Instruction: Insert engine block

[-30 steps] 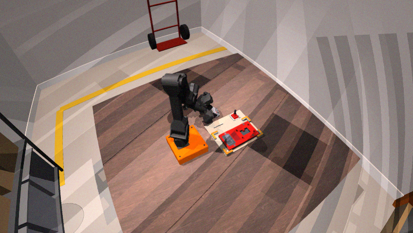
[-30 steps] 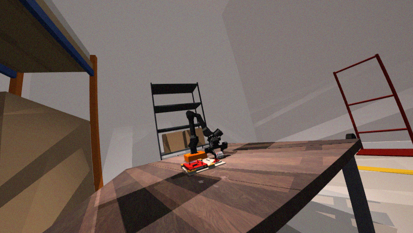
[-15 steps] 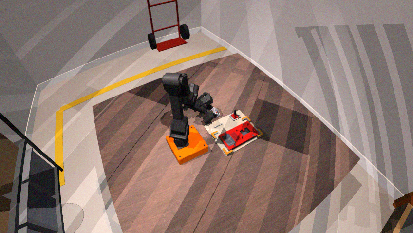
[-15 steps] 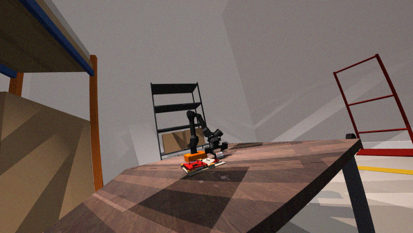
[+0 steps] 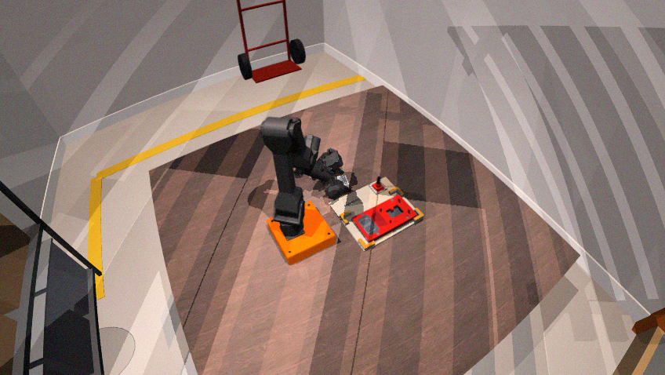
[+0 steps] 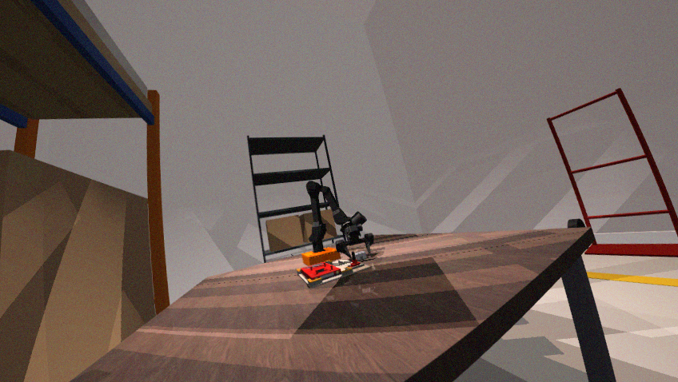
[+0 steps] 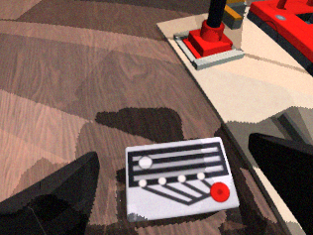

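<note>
Right now the engine block is 1 cm behind my gripper tip and 1 cm below it.
</note>
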